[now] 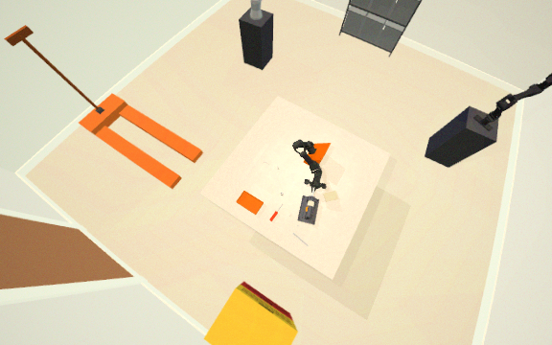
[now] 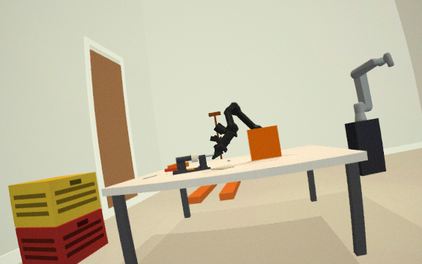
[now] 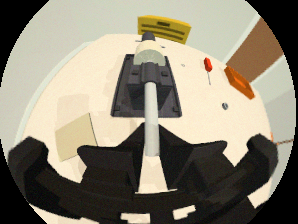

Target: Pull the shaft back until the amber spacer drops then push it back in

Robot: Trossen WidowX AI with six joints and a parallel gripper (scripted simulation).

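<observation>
The grey shaft lies 50 mm ahead of my gripper tip, 10 mm to the left of it and 30 mm above it. Also, from my gripper tip: beige card 70 mm behind, 160 mm to the left, 50 mm below; white spacer 110 mm ahead, 30 mm to the left, 30 mm above; dark shaft fixture 150 mm ahead, 40 mm to the left.
</observation>
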